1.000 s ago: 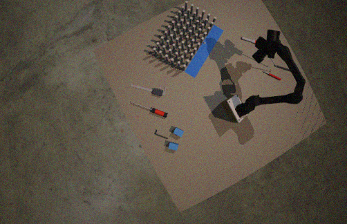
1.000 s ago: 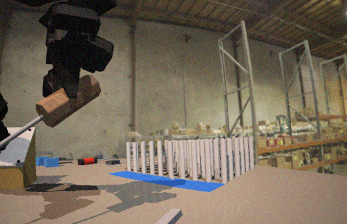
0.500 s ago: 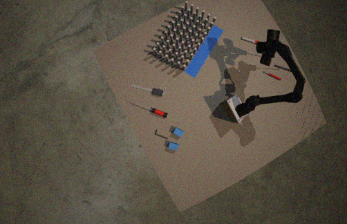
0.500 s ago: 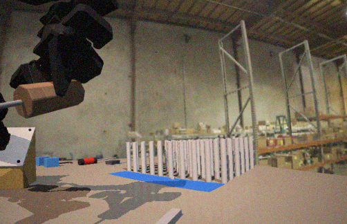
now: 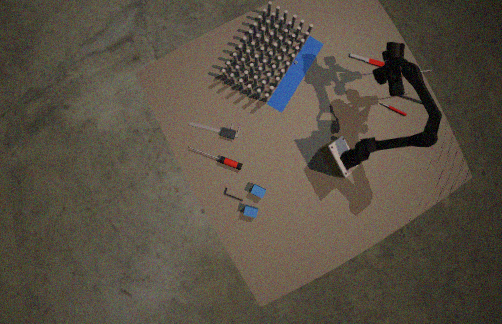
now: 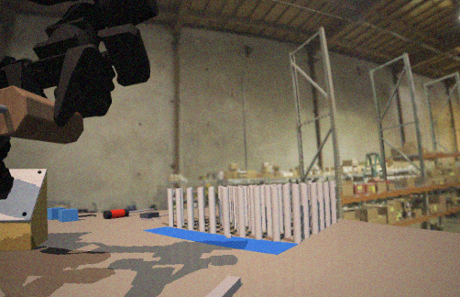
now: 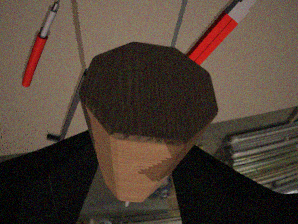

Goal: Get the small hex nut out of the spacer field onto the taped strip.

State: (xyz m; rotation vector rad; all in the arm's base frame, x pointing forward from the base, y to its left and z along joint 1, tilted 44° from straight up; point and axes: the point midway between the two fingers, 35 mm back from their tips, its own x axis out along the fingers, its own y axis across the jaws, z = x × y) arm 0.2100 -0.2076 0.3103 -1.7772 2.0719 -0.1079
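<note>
Right now my gripper tip is 90 mm to the left of the wooden-handled tool and 30 mm past it. From my gripper tip the other things lie so: blue taped strip 320 mm to the left, 250 mm ahead, 180 mm below.
</note>
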